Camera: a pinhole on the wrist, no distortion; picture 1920 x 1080 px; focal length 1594.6 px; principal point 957.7 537.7 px. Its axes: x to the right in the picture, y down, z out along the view. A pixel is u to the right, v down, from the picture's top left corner.
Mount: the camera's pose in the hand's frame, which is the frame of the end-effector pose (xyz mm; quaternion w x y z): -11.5 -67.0 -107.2 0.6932 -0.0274 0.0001 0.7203
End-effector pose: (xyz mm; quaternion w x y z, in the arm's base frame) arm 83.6 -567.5 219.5 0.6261 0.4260 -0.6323 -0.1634
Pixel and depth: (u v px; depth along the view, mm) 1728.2 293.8 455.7
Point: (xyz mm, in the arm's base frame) -287.7 -602.0 312.8
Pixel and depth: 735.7 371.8 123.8
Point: 93.2 -617.2 156.3
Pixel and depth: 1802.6 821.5 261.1
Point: -89.8 -514.5 206.5
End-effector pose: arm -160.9 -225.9 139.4 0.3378 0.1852 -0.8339 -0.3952
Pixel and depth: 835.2 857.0 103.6
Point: -129.6 -251.9 70.0
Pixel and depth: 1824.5 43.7 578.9
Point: -596.1 116.9 197.8
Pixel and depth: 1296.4 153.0 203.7
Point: -248.3 -199.3 95.7
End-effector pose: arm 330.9 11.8 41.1 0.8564 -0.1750 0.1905 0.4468
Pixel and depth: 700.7 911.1 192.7
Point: 388.9 -42.2 156.9
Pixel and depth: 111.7 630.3 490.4
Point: 628.6 -5.5 444.3
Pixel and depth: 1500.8 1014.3 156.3
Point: 311.6 -18.6 113.3
